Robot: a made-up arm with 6 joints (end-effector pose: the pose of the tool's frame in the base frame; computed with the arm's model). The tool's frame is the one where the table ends.
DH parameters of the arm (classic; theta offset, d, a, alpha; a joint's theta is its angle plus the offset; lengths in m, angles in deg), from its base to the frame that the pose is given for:
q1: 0 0.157 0 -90
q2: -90 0 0.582 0
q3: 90 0.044 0 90
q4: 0 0.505 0 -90
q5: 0 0 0 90
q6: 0 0.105 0 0
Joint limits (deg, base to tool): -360..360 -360..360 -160..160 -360..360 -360..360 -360..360
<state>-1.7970 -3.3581 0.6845 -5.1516 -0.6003 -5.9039</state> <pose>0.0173 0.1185 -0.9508 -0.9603 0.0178 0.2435 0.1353</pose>
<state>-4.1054 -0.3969 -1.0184 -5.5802 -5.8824 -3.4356</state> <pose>0.4067 -0.7093 0.8178 0.4062 0.3415 -0.3114 0.7882</pose>
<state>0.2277 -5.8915 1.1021 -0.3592 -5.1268 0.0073</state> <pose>0.7525 0.1848 0.6473 -0.1348 0.9453 -0.1468 0.2583</pose>
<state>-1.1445 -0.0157 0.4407 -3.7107 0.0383 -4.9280</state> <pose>0.1410 -0.1988 1.2960 0.1193 -0.1547 0.9654 0.1727</pose>
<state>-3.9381 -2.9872 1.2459 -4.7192 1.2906 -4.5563</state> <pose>0.3271 -0.5416 -0.5080 0.6221 0.3651 -0.6008 0.3448</pose>
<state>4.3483 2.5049 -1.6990 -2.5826 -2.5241 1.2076</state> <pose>-0.1724 -0.6666 -0.0577 -0.2085 0.9570 0.0204 0.2006</pose>
